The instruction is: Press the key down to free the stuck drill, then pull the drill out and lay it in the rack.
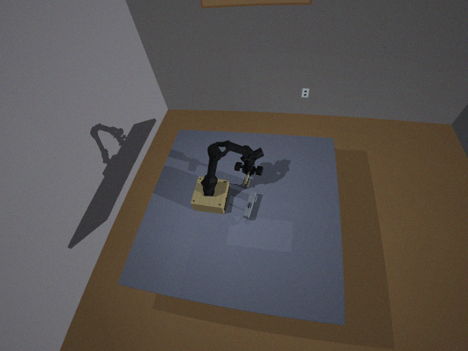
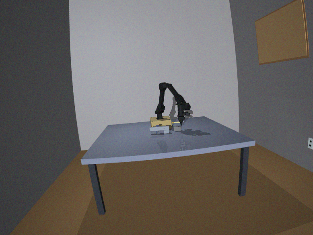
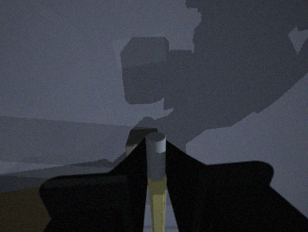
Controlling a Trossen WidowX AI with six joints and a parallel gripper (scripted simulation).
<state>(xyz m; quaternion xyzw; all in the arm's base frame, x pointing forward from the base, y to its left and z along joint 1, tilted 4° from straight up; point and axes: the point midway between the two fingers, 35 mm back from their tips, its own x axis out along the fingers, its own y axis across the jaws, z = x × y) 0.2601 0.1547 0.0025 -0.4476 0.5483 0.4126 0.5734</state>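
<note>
My gripper tip is 40 mm to the left of the drill, 30 mm below it and 10 mm past it. Round my gripper tip: grey block: 40 mm to the right, 30 mm below, 20 mm behind.
</note>
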